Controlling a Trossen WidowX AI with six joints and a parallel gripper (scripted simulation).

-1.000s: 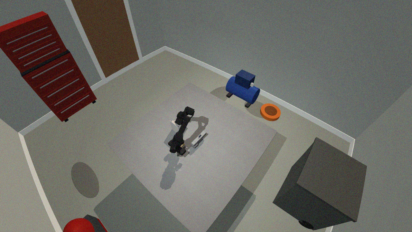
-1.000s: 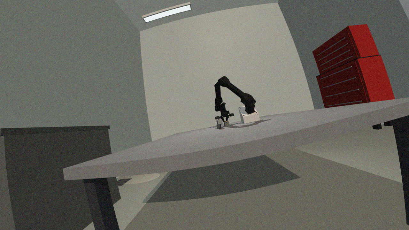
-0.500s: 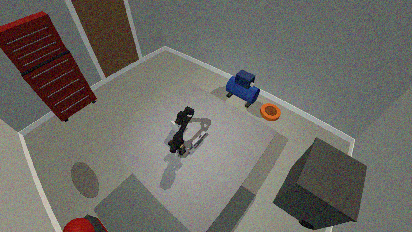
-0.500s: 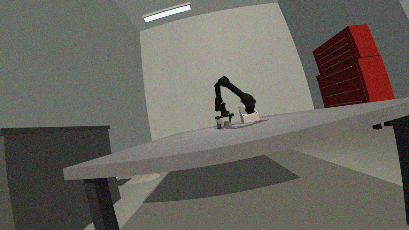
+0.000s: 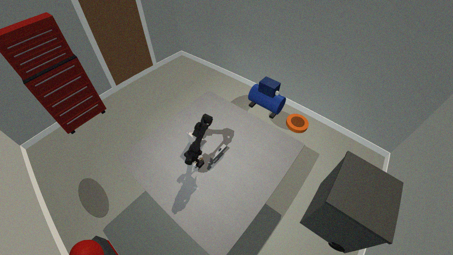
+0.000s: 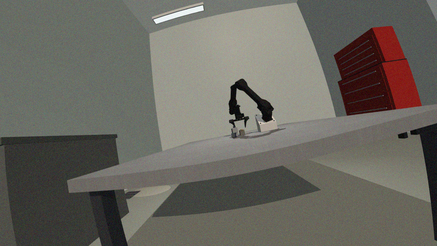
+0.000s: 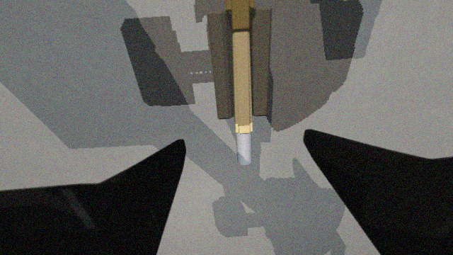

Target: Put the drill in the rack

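My gripper tip is 30 mm to the right of the drill, 10 mm short of it and 10 mm above it. Round my gripper tip: dark blue key (230 mm to the left, 110 mm ahead); then pale grey block (200 mm to the left, 100 mm ahead, 10 mm below); then rack (50 mm to the left, 40 mm below, 10 mm ahead).
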